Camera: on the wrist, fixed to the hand. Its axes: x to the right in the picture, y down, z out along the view.
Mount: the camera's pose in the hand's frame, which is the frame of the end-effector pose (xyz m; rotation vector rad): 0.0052 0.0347 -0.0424 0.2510 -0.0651 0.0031
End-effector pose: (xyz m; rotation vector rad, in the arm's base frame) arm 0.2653 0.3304 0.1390 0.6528 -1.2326 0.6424
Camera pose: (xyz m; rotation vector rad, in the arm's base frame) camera 0.2672 0.3854 0.1389 0.8864 -1.2235 0.7913
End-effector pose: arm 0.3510 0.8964 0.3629 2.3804 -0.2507 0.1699
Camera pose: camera 0.3460 0.8998 0.4176 2.6379 -0.2777 0.1318
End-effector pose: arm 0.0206 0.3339 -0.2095 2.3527 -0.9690 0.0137
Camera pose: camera 0.0107 0.3333 -0.1554 2.5944 -1.0551 0.0637
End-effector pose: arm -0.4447 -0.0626 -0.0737 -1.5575 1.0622 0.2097
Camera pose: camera -0.4838 -0.0984 -0.0883 -1.3152 0.9994 0.1230
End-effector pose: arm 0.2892 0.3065 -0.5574 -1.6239 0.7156 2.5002
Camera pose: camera 0.3120 0.2569 -0.5642 -1.4497 0.9782 2.3397
